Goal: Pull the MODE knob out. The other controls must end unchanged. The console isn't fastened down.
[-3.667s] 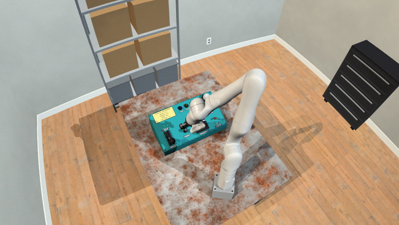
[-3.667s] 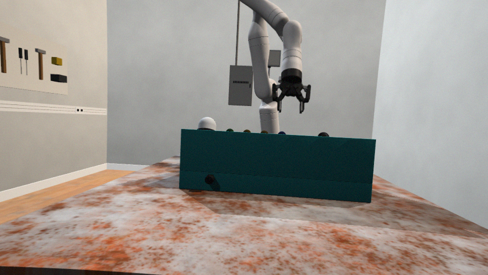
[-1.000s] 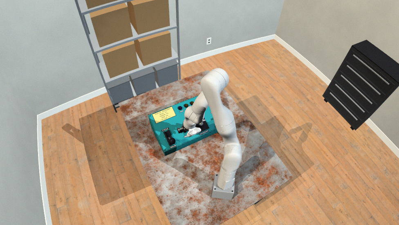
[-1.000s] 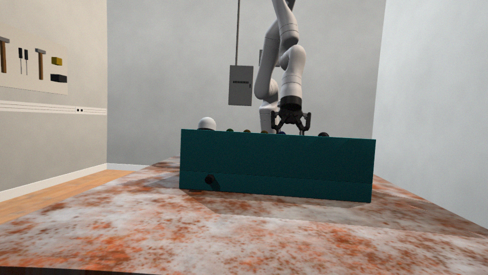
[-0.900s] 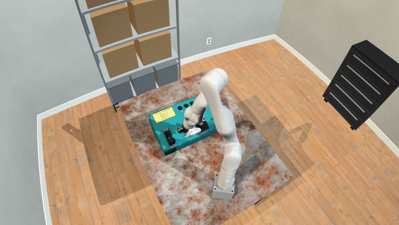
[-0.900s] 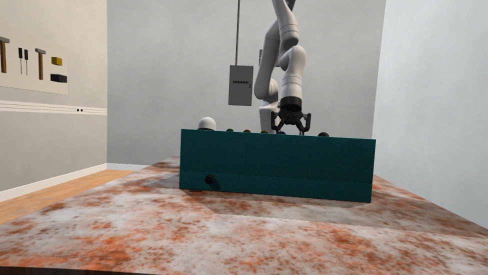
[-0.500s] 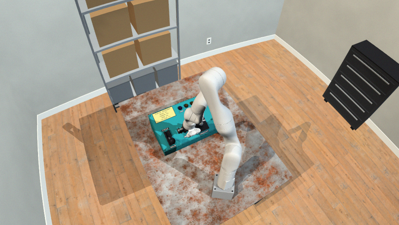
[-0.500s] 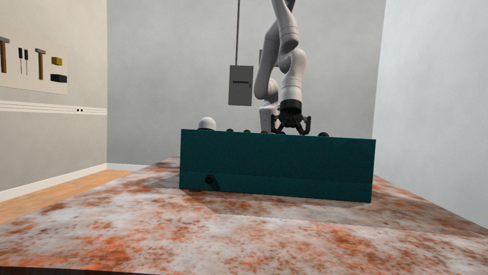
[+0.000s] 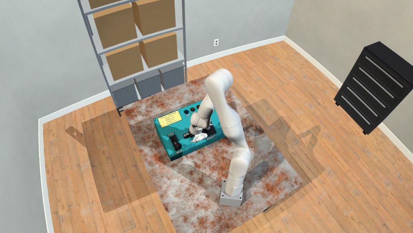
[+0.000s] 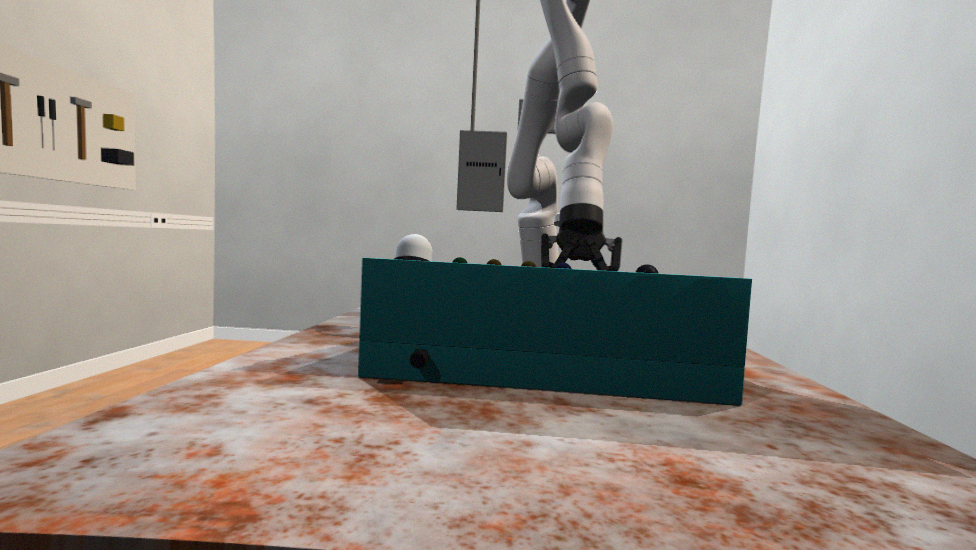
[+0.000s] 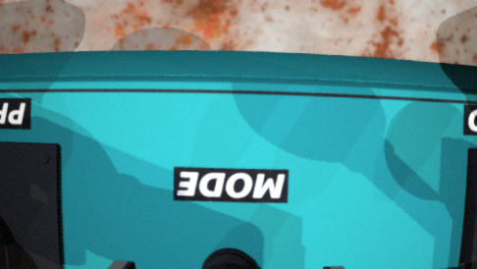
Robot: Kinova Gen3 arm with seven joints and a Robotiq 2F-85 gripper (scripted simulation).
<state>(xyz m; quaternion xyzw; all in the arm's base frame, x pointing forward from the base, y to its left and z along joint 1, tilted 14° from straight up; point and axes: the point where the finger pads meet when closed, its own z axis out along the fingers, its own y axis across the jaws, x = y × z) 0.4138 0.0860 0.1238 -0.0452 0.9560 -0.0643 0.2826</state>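
Now: hand 10 mm short of the mode knob and 20 mm above it. The rest, counted from my hand: program dial 20 mm ahead, 110 mm to the right, 20 mm below; then hold lever 20 mm behind, 120 mm to the left, 10 mm below; then check switch 10 mm ahead, 240 mm to the right, 20 mm below.
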